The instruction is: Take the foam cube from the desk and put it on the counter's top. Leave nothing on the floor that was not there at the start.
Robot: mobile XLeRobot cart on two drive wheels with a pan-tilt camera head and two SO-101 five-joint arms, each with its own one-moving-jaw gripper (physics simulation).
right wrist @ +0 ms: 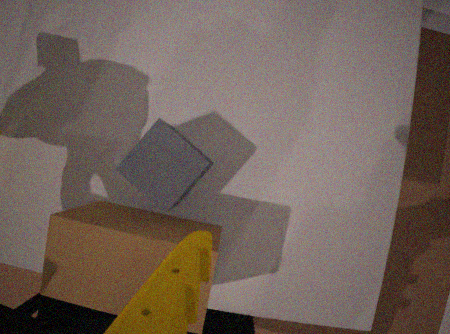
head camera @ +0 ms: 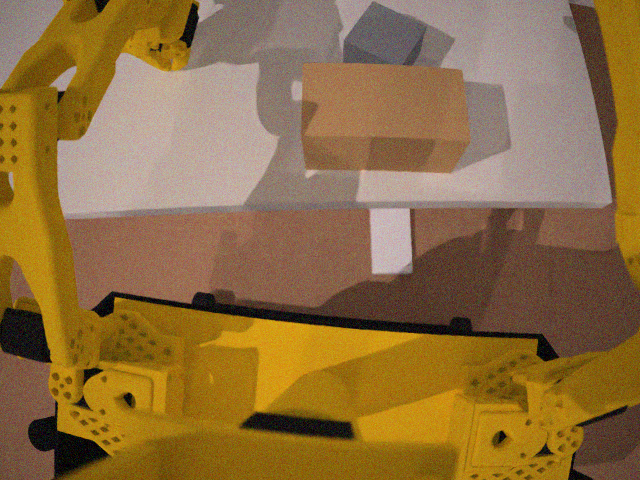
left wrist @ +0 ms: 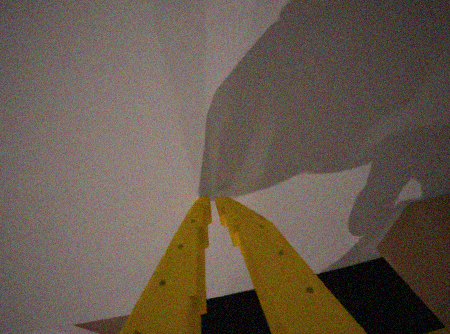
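The blue-grey foam cube sits on the white desk, just behind a cardboard-coloured box. In the head view the box's back edge hides the cube's lower front. My left gripper is shut and empty, its tips together over the desk, well to the left of the cube in the head view. My right gripper is fully open: one notched jaw shows, drawn over the box, with the cube beyond its tip. The counter cannot be made out for certain.
The long orange-brown box stands near the desk's front edge. A pale rectangular piece shows below that edge, against the brown floor. The cart's front rim is close to the desk.
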